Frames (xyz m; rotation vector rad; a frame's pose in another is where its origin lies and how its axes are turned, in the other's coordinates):
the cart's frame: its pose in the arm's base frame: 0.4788 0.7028 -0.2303 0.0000 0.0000 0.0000
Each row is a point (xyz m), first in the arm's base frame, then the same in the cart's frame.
Working: the arm's base frame: its pose in the cart's frame: -0.4788 -0.7028 0.2303 0.0000 0.0000 0.0000

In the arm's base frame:
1: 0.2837 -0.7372 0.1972
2: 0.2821 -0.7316 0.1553
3: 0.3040 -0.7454 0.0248
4: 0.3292 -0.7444 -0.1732
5: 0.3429 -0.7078 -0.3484
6: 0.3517 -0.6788 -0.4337
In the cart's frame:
1: -0.1951 -1.4400 0.4275
2: -0.1967 -1.4344 0.3856
3: -0.1748 -1.4482 0.2551
4: -0.1496 -1.4472 0.0571
5: -0.1359 -1.4106 -0.1181
6: -0.1271 -1.3816 -0.2034

